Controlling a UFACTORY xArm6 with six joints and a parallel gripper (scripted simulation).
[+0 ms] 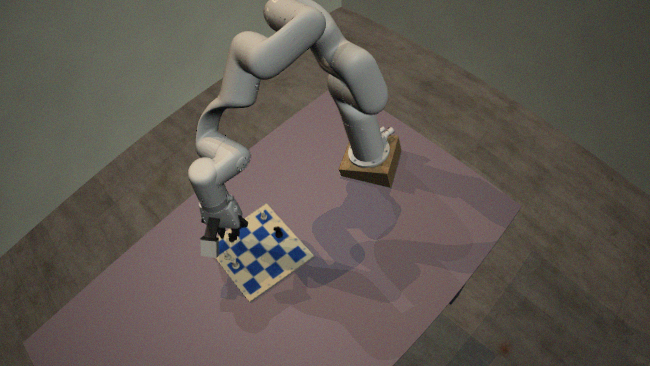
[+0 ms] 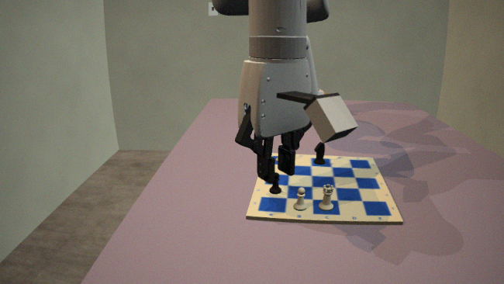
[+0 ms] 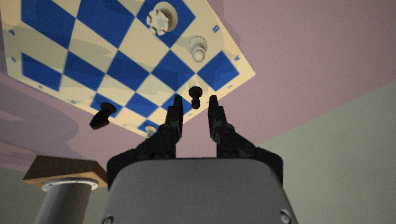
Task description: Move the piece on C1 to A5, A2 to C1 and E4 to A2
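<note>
The black pawn lies 3 cm below my hand. Also, from my hand: white rook (4 cm ahead, 7 cm to the left, 3 cm below); chessboard (4 cm behind, 8 cm to the left, 5 cm below); black knight (11 cm behind, 7 cm to the left, 3 cm below).
</note>
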